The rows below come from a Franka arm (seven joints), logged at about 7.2 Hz.
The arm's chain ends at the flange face. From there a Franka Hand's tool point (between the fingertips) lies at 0.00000 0.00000 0.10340 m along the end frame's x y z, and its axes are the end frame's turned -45 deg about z.
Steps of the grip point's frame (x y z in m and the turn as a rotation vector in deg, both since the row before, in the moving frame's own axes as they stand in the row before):
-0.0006, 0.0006, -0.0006, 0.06, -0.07, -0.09
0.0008, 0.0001, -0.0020, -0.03, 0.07, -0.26
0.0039, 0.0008, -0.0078, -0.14, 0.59, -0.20
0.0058, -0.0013, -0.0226, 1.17, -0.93, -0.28
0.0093, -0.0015, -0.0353, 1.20, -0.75, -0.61
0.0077, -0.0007, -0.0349, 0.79, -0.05, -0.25
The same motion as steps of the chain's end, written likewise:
0.0002, 0.0008, -0.0006, -0.01, -0.09, -0.09
0.0005, -0.0004, -0.0020, 0.03, 0.07, -0.26
0.0024, -0.0016, -0.0078, 0.32, 0.52, -0.20
0.0059, -0.0047, -0.0226, 0.17, -1.48, -0.28
0.0080, -0.0071, -0.0353, 0.32, -1.38, -0.61
0.0060, -0.0050, -0.0349, 0.52, -0.59, -0.25

